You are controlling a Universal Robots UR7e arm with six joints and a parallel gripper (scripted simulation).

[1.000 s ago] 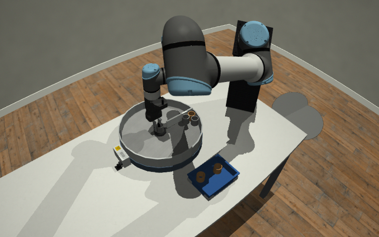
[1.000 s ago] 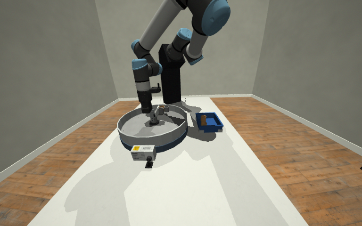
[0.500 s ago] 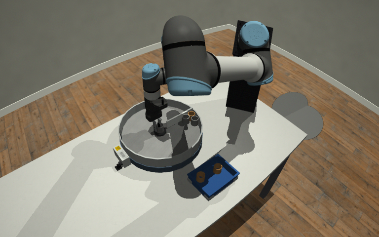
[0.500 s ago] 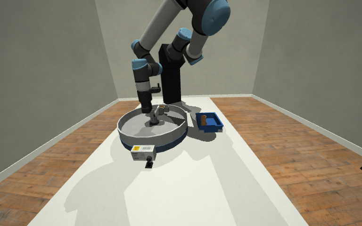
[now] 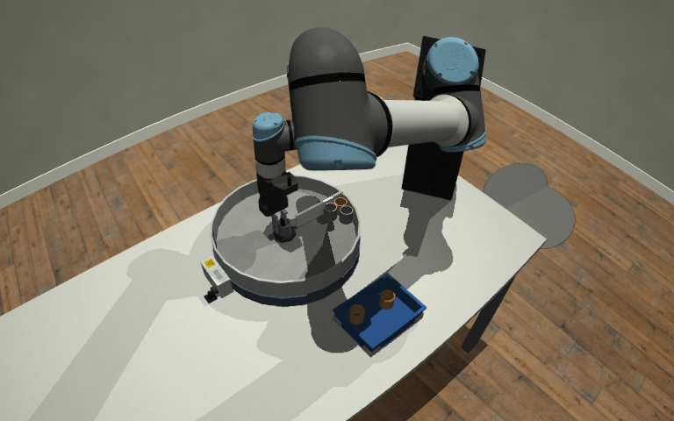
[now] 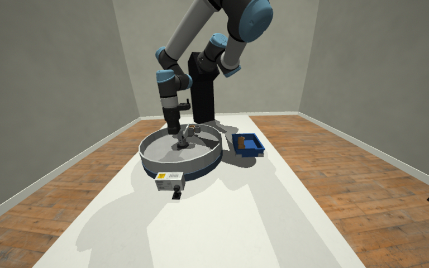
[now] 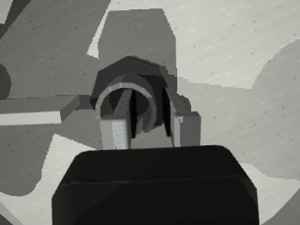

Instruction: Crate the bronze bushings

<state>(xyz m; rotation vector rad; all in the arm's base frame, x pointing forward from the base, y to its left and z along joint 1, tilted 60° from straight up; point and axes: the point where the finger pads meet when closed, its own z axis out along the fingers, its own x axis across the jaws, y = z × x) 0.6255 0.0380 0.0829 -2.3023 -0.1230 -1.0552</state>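
The round turning table lies 4 cm below my hand, 1 cm to the right of it and 1 cm behind it. Round my hand: blue crate 30 cm to the left, 20 cm behind, 7 cm below.
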